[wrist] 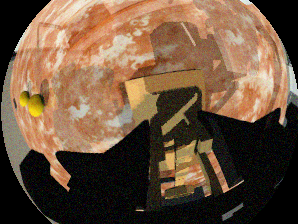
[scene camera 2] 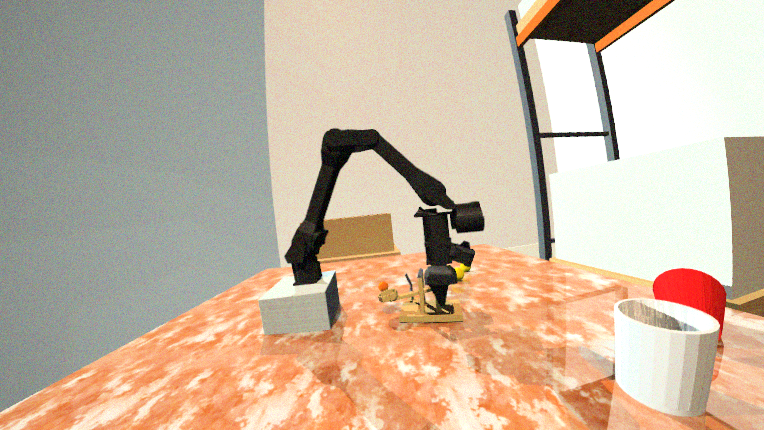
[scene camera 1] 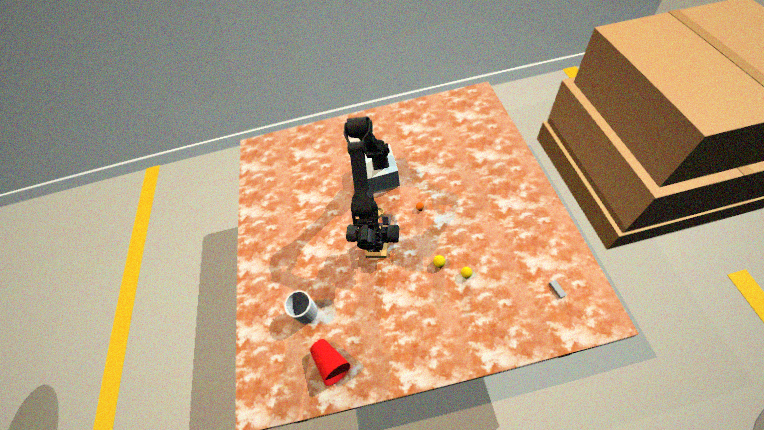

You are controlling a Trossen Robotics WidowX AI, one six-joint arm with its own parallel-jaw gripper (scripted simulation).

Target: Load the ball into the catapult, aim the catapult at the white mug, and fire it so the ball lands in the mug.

Note:
I see my gripper (scene camera 2: 442,301), a white mug (scene camera 2: 665,352) and a red cup (scene camera 2: 689,287).
The red cup shows as well in scene camera 1 (scene camera 1: 332,366). My gripper also shows in the wrist view (wrist: 174,119). The wrist view does not show the red cup: it is out of frame.

